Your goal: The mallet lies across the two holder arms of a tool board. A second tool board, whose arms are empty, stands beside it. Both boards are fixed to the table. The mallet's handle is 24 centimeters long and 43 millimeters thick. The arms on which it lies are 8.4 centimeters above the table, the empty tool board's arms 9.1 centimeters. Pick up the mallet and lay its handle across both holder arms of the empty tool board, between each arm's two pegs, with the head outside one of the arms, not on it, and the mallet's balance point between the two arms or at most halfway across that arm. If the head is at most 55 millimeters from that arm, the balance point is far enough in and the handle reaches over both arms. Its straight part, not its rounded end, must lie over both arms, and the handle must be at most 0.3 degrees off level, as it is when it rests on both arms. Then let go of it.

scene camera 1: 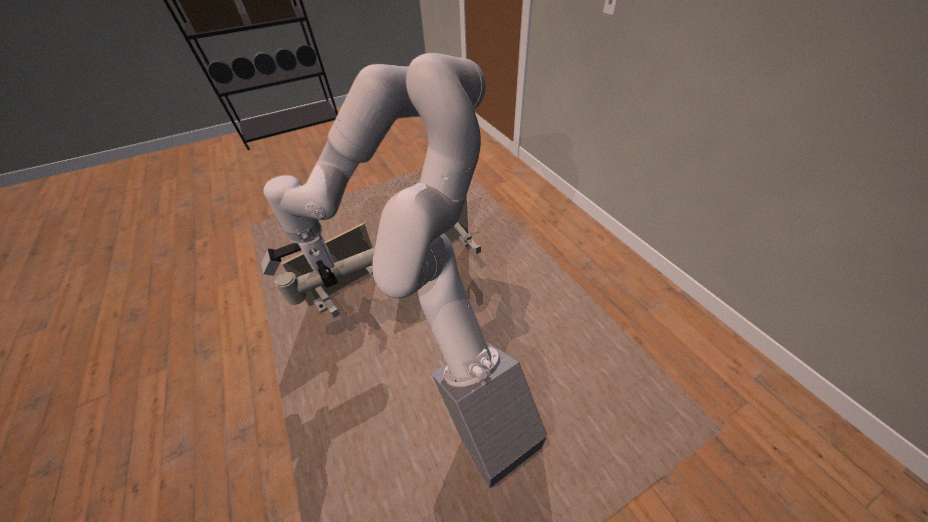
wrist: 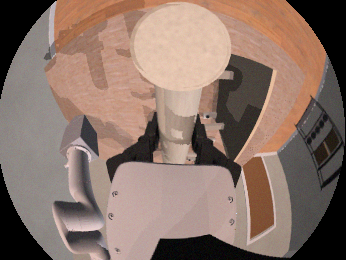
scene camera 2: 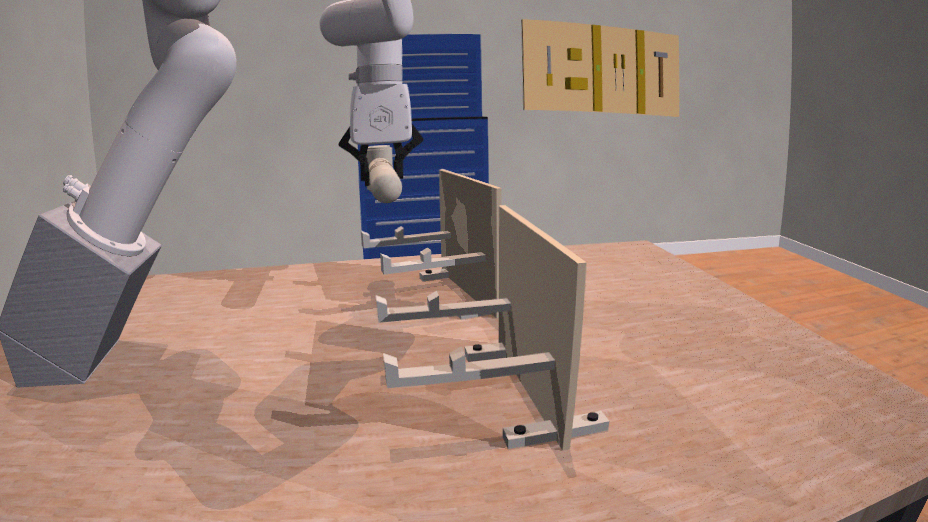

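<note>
Scene camera 2 shows the gripper (scene camera 2: pixel 382 184) along with a pale mallet (scene camera 2: pixel 386 187), a tool board (scene camera 2: pixel 469 209) and another tool board (scene camera 2: pixel 541 283). In scene camera 1 the pale mallet (scene camera 1: pixel 293 289) is visible, and so is the gripper (scene camera 1: pixel 329 278). The wrist view has the gripper (wrist: pixel 176 120) and the pale mallet (wrist: pixel 180 54) as well.
</note>
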